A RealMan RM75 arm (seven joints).
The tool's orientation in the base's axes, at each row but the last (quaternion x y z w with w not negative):
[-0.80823 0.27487 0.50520 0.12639]
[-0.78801 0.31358 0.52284 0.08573]
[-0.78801 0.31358 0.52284 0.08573]
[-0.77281 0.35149 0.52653 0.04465]
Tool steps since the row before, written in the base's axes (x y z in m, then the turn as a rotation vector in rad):
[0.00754 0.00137 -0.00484 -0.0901 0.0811 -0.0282]
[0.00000 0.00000 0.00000 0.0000 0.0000 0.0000]
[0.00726 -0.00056 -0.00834 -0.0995 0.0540 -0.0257]
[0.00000 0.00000 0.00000 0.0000 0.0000 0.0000]
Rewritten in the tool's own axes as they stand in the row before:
[0.00641 -0.00579 -0.00276 -0.0312 -0.0168 0.1193]
[0.00000 0.00000 0.00000 0.0000 0.0000 0.0000]
[0.00941 -0.00541 -0.00219 -0.0248 0.0106 0.1129]
[0.00000 0.00000 0.00000 0.0000 0.0000 0.0000]

